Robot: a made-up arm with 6 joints.
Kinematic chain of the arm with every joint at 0, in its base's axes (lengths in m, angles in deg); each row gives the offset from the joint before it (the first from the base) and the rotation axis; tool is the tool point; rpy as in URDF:
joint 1: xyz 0 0 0.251 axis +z
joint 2: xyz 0 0 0 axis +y
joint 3: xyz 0.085 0 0.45 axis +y
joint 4: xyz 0.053 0 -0.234 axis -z
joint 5: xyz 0 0 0 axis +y
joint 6: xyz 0.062 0 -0.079 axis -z
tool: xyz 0 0 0 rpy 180 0 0
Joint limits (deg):
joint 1: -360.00..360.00
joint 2: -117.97..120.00
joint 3: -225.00..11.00
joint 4: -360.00..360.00
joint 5: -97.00..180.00
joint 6: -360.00..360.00
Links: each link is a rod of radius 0.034 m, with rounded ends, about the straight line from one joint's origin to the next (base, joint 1, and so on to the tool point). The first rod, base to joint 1, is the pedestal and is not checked.
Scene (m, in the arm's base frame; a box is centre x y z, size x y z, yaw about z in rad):
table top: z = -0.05
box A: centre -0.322 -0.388 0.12 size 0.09 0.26 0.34 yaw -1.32
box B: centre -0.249 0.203 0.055 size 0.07 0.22 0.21 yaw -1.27
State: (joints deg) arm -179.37 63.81 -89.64 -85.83 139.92 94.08
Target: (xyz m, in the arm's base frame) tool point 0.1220 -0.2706 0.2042
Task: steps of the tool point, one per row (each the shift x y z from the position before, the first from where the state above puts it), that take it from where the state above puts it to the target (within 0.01 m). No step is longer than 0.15 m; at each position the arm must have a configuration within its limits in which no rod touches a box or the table.
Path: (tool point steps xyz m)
1: 0.0286 -0.1005 0.0674
2: 0.0552 -0.0832 0.0630
3: 0.0743 -0.0588 0.0564
4: 0.0841 -0.0300 0.0486
5: 0.0539 -0.0674 -0.0116
6: 0.0685 -0.0537 -0.0110
7: 0.0795 -0.0368 -0.0106
8: 0.0539 -0.0130 -0.0468
9: 0.0560 0.0015 -0.0438
10: 0.0542 0.0152 -0.0401
11: 0.0491 0.0273 -0.0363
12: 0.0413 0.0371 -0.0322

